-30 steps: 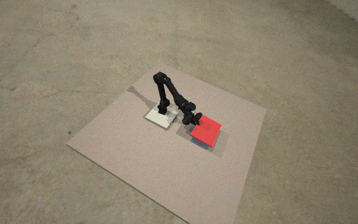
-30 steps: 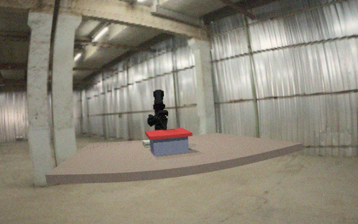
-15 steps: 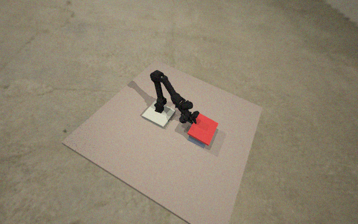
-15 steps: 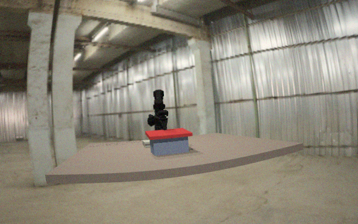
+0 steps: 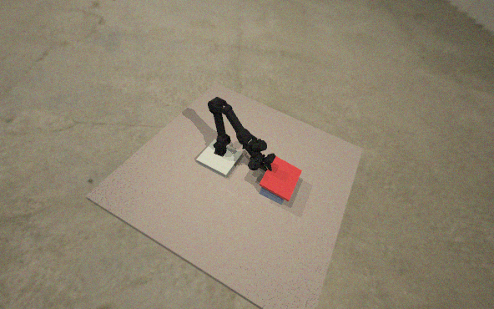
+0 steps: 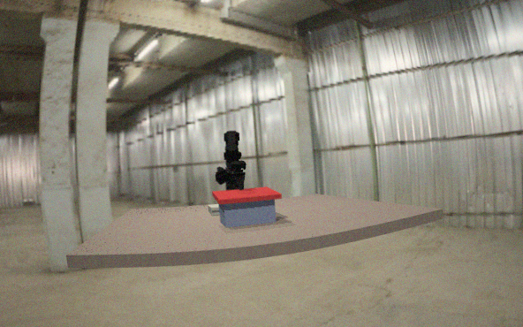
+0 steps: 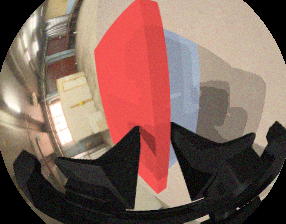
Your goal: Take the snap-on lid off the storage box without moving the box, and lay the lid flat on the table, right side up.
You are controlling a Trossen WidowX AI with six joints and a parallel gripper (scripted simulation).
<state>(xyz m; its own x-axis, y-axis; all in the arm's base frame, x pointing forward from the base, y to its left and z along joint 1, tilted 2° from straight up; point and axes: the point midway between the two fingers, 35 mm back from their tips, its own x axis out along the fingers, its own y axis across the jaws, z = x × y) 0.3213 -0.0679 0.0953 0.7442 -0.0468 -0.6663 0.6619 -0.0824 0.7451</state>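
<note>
Now: the red lid 80 mm ahead of my gripper tip and 10 mm to the right of it. The rest, counted from my gripper tip: blue storage box 70 mm ahead, 10 mm to the right, 60 mm below.
</note>
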